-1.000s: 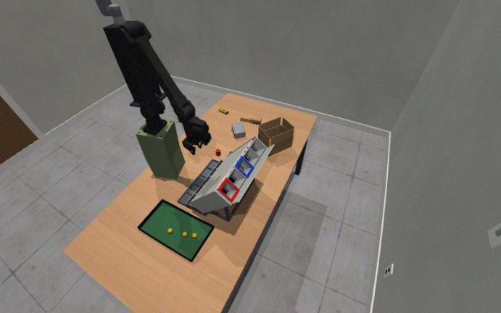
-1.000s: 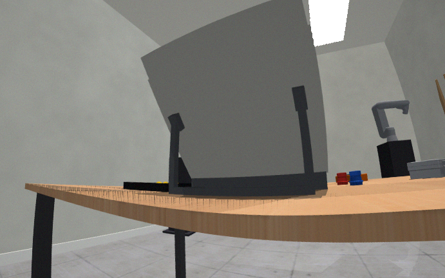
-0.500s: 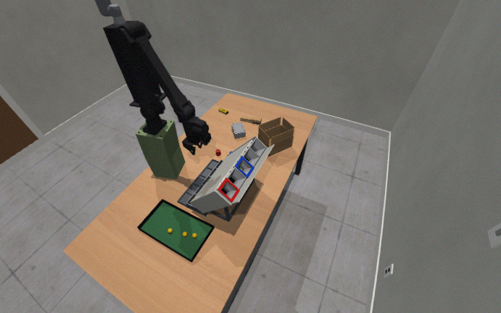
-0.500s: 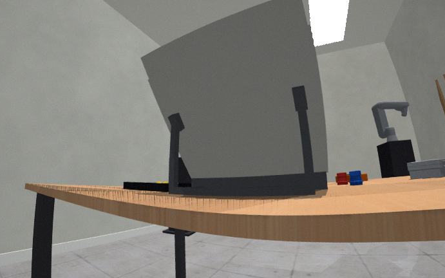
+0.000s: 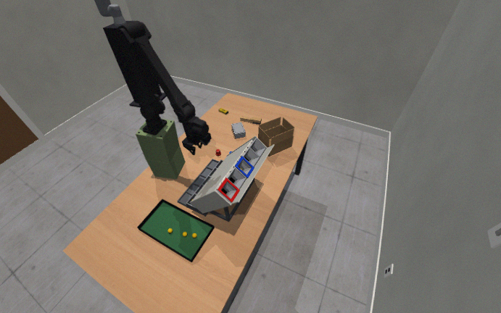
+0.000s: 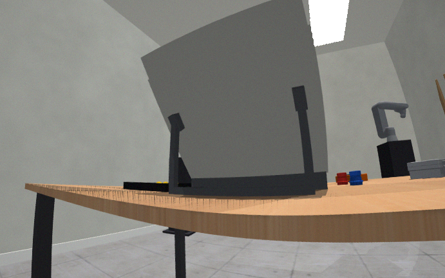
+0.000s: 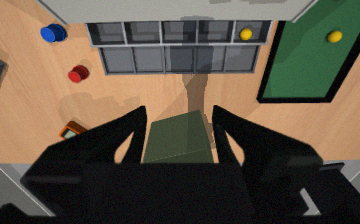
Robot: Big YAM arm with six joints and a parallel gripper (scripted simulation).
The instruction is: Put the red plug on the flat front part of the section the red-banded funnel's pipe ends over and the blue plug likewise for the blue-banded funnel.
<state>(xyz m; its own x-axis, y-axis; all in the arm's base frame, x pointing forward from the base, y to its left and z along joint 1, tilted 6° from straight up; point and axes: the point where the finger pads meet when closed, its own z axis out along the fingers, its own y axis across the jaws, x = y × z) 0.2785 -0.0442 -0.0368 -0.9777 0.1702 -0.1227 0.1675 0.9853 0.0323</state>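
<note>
Right now the green marble tray is 30 mm behind my hand, 330 mm to the right of it and 300 mm below it. Round my hand: grey cover 140 mm ahead, 20 mm to the right, 100 mm below; then cardboard box 340 mm ahead, 480 mm to the left, 240 mm below; then grey case 30 mm ahead, 530 mm to the left, 280 mm below.
</note>
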